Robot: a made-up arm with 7 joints.
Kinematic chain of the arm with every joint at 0, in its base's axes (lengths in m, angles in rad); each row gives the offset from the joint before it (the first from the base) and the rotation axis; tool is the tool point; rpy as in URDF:
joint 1: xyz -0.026 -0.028 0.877 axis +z
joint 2: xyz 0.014 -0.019 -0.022 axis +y
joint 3: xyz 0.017 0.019 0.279 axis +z
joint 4: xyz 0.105 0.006 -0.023 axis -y
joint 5: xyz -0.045 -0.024 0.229 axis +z
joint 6: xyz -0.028 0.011 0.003 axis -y
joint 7: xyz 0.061 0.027 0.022 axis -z
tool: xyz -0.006 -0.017 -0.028 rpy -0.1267 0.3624 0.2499
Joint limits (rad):
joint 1: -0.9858..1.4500
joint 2: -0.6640..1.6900
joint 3: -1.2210..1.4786
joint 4: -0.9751..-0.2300
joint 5: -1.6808..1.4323
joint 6: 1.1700..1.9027
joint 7: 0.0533..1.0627
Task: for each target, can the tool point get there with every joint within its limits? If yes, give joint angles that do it. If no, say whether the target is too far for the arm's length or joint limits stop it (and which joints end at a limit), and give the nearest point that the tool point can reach.
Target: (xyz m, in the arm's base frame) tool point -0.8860 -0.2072 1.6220
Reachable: no: too far | nearest point -0.4000 -0.1059 1.2705 | short by 0.608 m
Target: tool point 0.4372 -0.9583 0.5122
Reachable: no: too far | nearest point 0.2293 -0.5338 0.6701 | short by 0.498 m
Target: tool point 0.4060 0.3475 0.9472
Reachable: yes | joints 0.8438 1.1254 -0.6294 -0.3516 -0.8327 1.7970 0.2342
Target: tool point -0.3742 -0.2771 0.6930
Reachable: no: joint limits stop it (at a limit: joint 1, joint 2, joint 3, joint 4, joint 5, joint 6, joint 7) | nearest point -0.0535 -0.5373 0.6634 | short by 0.414 m
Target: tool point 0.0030 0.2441 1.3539
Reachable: yes | joints 1.1909 -0.0839 0.2258 -0.8324 -0.6306 1.4372 0.3802
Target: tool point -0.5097 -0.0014 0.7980
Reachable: no: joint limits stop it (at a limit: joint 2, joint 3, joint 4, joint 6, joint 7) | nearest point -0.4208 -0.0063 1.2024 | short by 0.414 m
